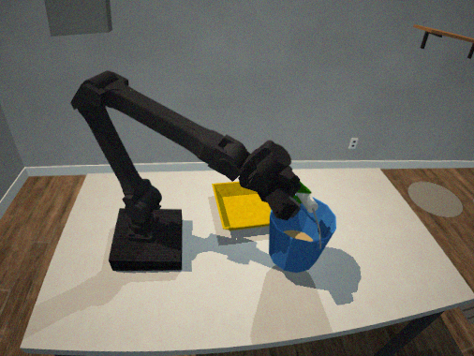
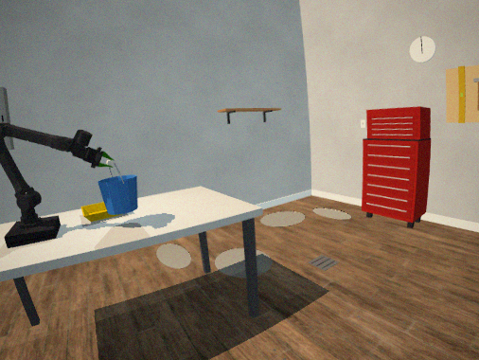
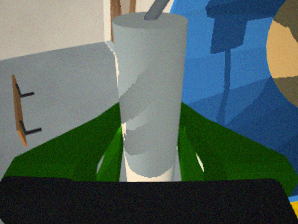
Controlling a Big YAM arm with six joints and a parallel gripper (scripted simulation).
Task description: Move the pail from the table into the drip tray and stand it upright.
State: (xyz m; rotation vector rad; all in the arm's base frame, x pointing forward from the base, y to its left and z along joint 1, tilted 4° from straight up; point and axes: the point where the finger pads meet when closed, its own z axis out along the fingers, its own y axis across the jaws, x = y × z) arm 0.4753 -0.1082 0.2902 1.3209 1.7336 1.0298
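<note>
Right now the blue pail is 1 cm ahead of my hand and 10 cm below it. The rest, counted from my hand: yellow drip tray 10 cm behind, 28 cm to the left, 31 cm below; pail handle 3 cm below.
</note>
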